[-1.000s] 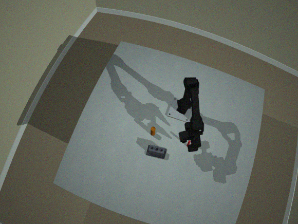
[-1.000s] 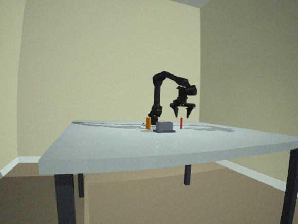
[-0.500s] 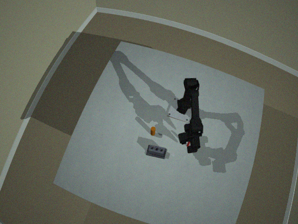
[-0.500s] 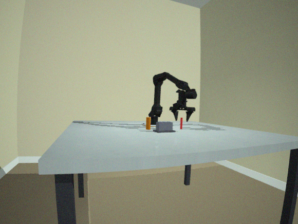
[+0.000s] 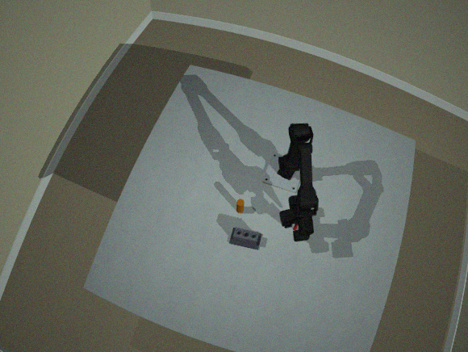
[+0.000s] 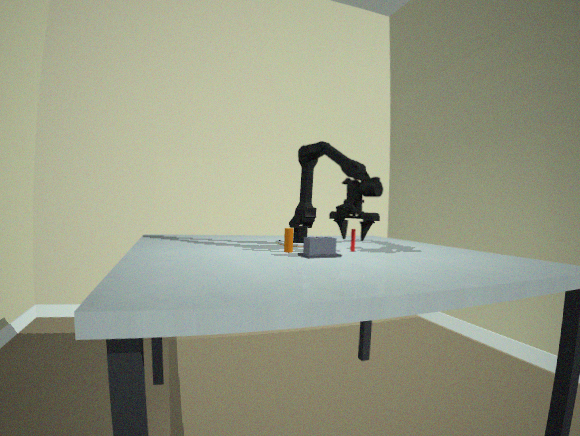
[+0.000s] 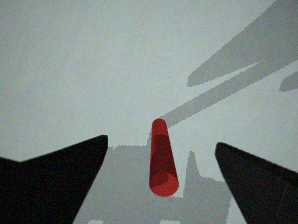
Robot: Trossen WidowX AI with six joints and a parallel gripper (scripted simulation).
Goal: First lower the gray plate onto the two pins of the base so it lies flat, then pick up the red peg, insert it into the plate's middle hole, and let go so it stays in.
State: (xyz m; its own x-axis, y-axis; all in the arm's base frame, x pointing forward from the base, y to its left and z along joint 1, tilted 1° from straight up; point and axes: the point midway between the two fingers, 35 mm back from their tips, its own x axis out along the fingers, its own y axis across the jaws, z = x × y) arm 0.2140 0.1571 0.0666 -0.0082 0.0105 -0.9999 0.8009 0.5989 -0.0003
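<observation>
My gripper tip is now 15 cm to the left of the gray plate and 14 cm short of it. Also, from my gripper tip: red peg (right at my gripper tip); then orange cylinder (24 cm to the right, 4 cm ahead); then dark flat base (15 cm to the right, 14 cm ahead, 3 cm below).
</observation>
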